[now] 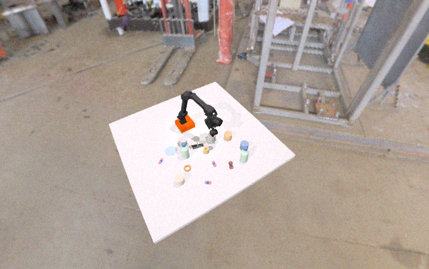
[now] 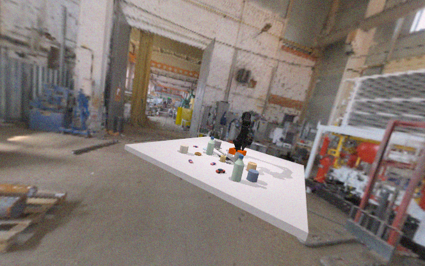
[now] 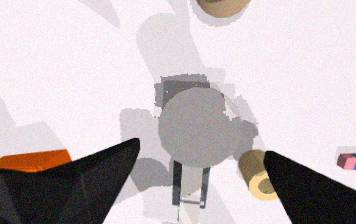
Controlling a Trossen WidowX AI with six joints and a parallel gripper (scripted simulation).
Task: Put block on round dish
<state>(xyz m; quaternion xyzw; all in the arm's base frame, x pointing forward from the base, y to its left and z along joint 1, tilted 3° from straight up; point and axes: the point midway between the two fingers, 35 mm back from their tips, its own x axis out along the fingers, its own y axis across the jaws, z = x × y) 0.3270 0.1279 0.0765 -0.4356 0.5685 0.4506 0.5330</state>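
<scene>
Right now my gripper tip is 20 mm to the right of the cup and 50 mm above it. The rest, counted from my gripper tip: yellow spool 80 mm ahead, 100 mm to the right, 90 mm below; then balance 30 mm behind, 130 mm to the right, 70 mm below; then pale green block 70 mm below.
</scene>
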